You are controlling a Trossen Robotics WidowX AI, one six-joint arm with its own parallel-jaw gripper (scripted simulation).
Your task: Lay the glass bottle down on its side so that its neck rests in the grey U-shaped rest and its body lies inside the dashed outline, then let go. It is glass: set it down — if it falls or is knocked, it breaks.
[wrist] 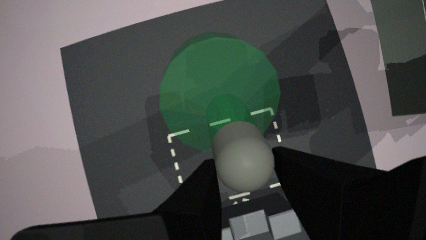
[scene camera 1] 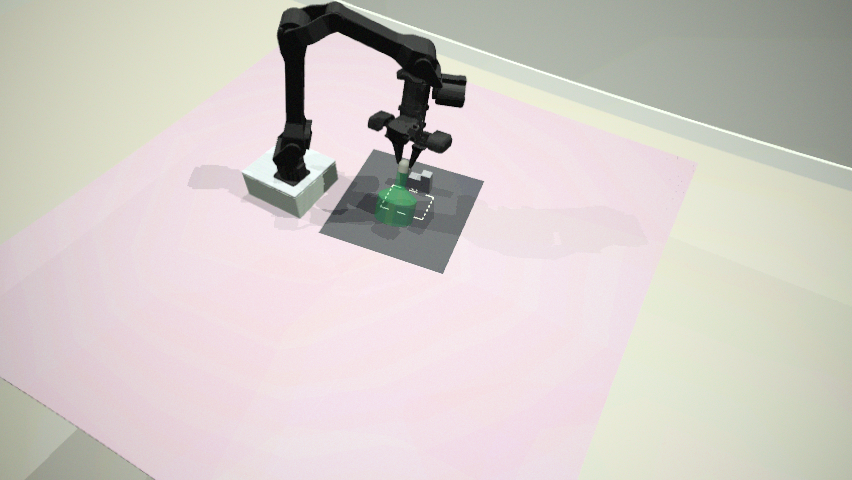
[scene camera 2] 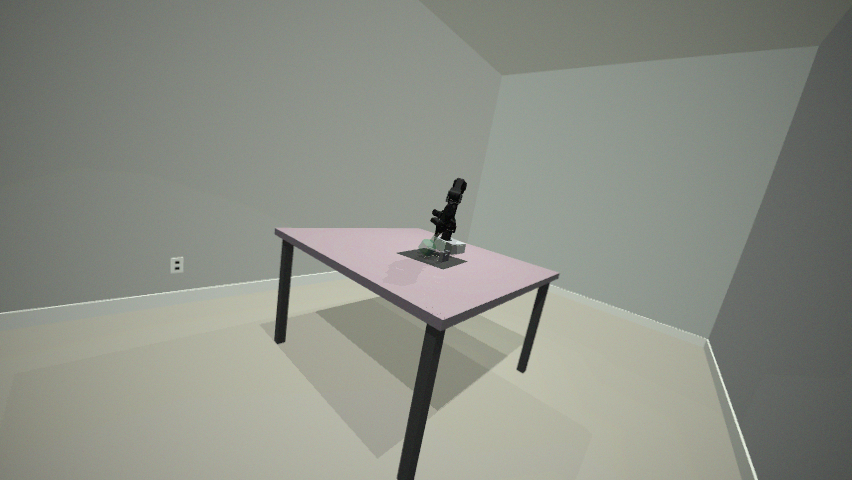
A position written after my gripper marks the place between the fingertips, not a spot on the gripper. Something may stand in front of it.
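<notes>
My own gripper [scene camera 1: 404, 165] [wrist: 244, 162] is visible to me both in scene camera 1 and in the wrist view. Those same views also show me a green glass bottle [scene camera 1: 395, 206] [wrist: 219, 94], and with it a dark mat [scene camera 1: 429, 243] [wrist: 113, 80].
</notes>
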